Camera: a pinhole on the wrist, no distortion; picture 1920 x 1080 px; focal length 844.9 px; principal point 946.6 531.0 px. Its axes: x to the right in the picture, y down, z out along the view. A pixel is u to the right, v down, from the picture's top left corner.
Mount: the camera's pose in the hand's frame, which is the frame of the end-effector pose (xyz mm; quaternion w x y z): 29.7 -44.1 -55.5 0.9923 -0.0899 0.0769 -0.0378
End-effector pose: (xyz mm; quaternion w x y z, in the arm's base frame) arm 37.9 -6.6 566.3 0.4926 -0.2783 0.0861 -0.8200
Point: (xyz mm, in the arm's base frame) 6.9 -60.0 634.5
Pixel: 1269 579
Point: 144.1 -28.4 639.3
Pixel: 684 861
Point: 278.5 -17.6 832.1
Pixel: 788 622
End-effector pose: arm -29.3 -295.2 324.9 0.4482 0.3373 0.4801 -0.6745
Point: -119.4 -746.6 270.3
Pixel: 1125 471
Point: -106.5 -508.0 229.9
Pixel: 1295 532
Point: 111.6 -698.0 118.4
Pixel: 1193 987
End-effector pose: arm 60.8 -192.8 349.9 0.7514 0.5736 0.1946 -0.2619
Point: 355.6 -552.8 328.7
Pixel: 1326 677
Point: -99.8 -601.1 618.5
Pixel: 375 448
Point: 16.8 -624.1 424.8
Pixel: 757 339
